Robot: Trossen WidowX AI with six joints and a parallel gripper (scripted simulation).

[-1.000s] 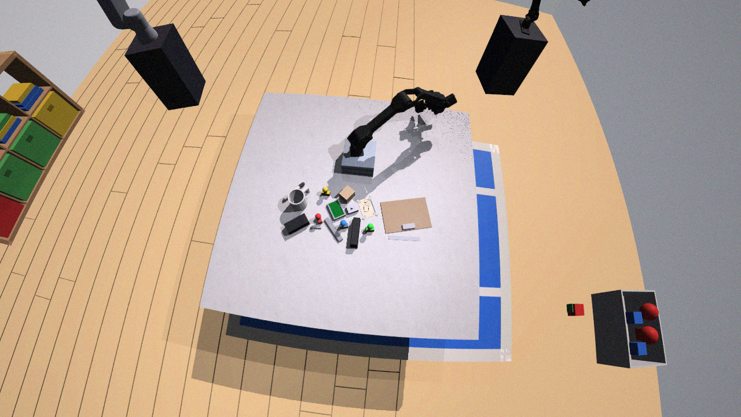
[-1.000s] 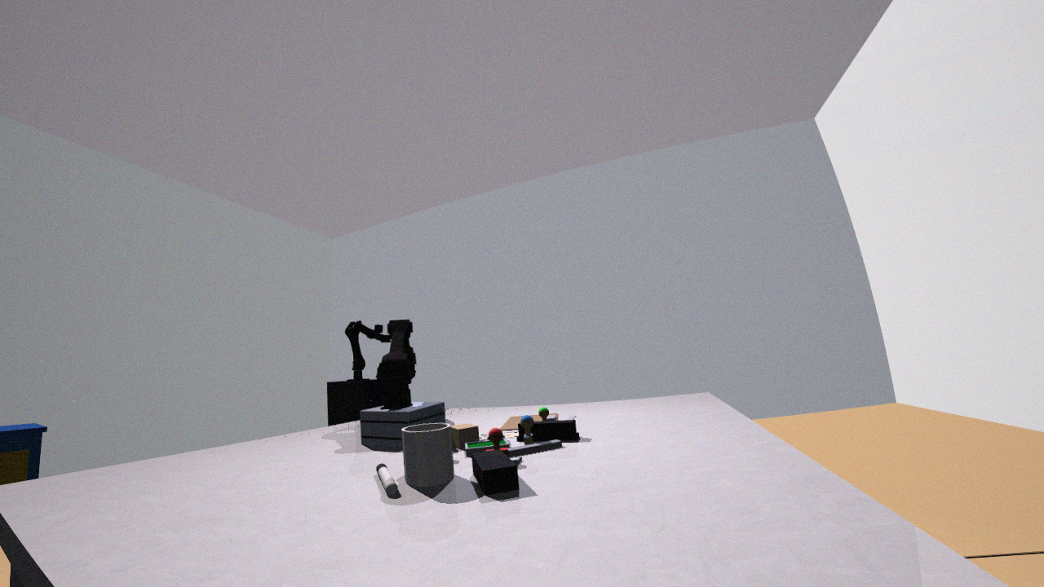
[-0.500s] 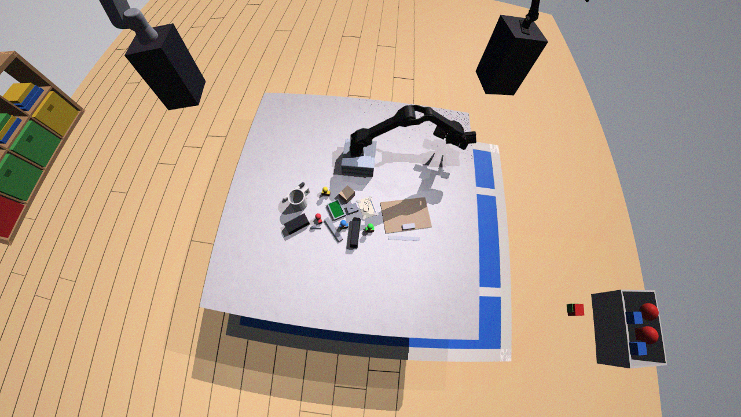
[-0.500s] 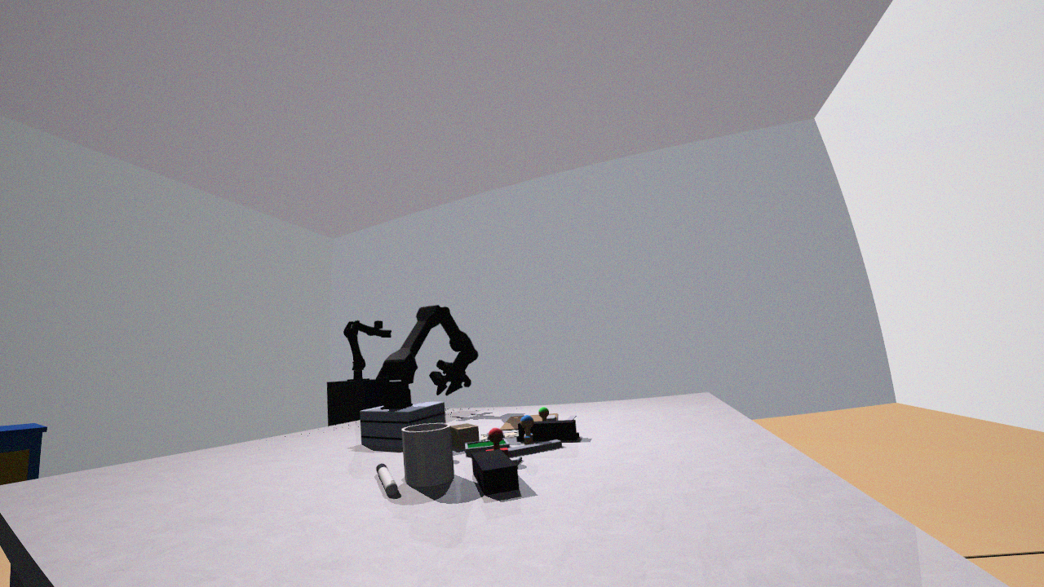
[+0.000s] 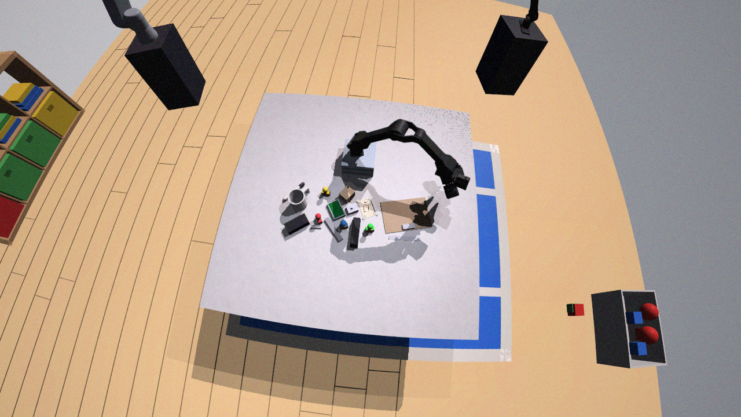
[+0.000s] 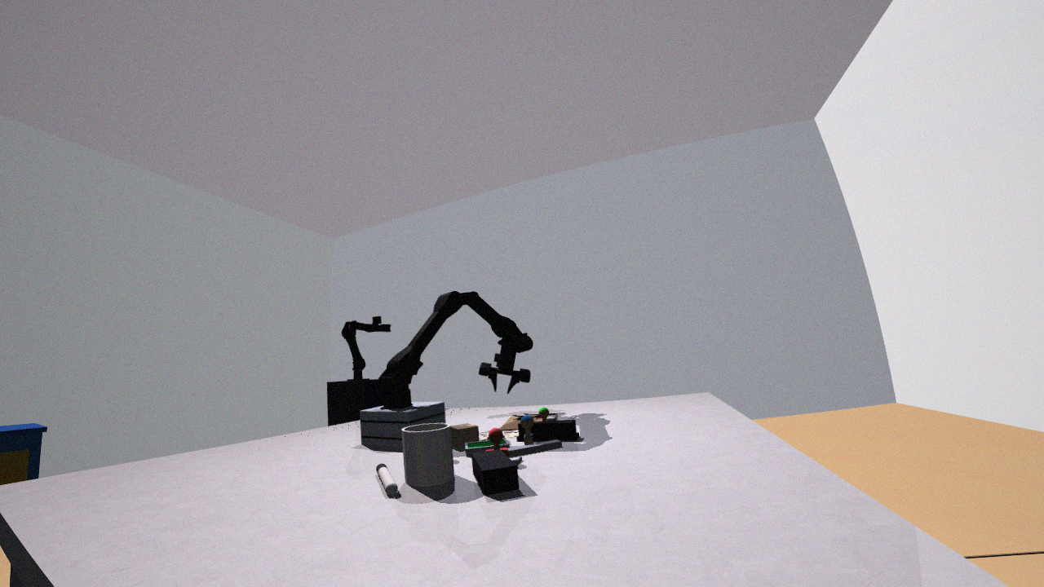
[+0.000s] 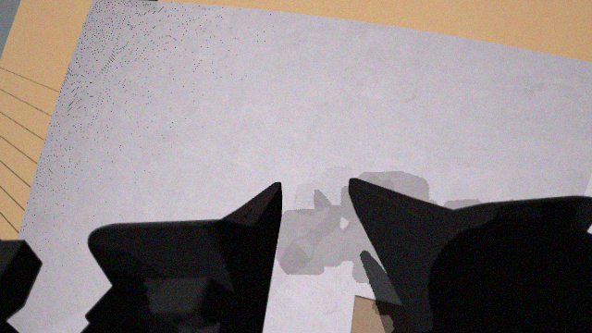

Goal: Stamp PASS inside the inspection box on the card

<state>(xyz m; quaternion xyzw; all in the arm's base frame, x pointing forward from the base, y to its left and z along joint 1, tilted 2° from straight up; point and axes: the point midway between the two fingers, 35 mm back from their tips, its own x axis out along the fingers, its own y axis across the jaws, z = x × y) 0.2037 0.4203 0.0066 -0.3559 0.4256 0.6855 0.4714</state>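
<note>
Now: the green-knobbed stamp 40 cm to the right of my gripper tip, 19 cm ahead of it and 6 cm below it. From my gripper tip the other things lie so: cardboard box (50 cm to the right, 6 cm below, 1 cm ahead); then cream card (40 cm to the right, 8 cm below, 8 cm ahead); then grey bar (25 cm ahead, 24 cm to the right, 8 cm below).
</note>
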